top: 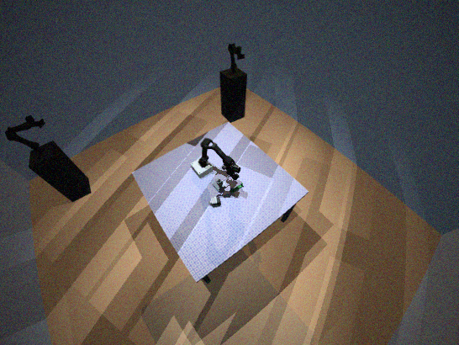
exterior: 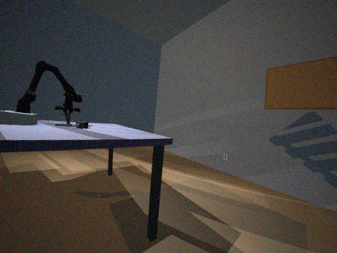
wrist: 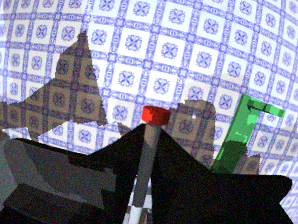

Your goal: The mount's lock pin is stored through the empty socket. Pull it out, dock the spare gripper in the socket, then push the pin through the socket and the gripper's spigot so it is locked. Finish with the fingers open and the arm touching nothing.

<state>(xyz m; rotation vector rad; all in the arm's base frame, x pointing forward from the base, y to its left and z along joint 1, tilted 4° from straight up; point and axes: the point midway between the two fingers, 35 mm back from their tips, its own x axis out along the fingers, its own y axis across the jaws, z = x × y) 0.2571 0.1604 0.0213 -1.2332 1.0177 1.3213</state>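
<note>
Right now the green bracket is 110 mm ahead of my gripper tip, 10 mm to the right of it and 30 mm below it. From my gripper tip the other things lie so: mount (140 mm to the right); then spare gripper (130 mm ahead, 270 mm to the right, 30 mm below).
</note>
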